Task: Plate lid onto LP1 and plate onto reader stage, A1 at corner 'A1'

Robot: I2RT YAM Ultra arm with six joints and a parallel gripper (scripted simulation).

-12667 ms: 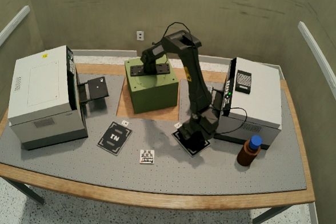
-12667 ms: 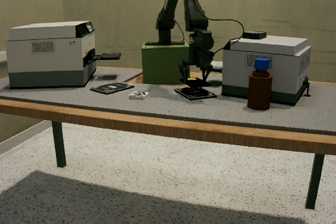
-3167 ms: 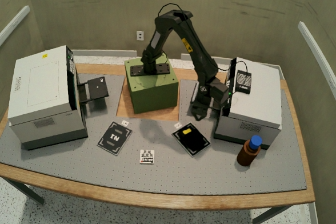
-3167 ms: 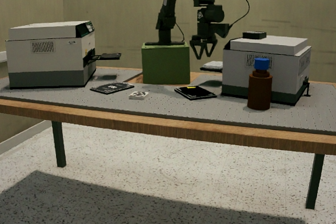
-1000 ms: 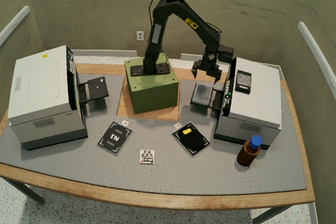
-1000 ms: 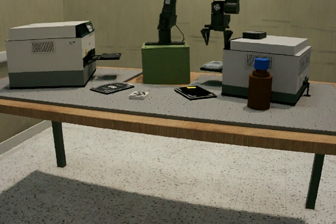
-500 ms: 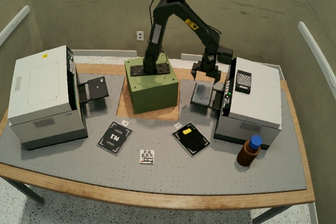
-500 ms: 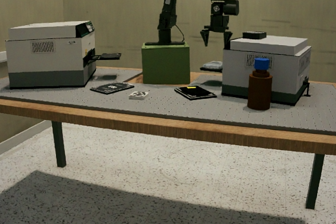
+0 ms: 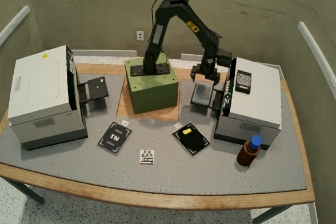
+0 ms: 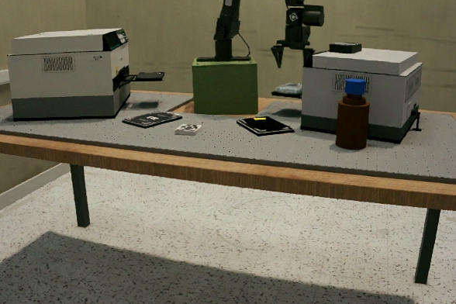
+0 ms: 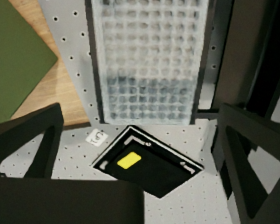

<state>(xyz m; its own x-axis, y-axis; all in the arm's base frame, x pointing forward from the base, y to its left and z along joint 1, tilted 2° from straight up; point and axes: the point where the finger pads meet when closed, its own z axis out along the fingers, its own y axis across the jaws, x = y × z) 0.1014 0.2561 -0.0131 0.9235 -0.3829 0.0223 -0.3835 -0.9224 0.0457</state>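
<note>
Now: hand 8 cm above the clear well plate and 1 cm to the right of it. Also, from my hand: lid (22 cm ahead, 15 cm below, 8 cm to the right).
</note>
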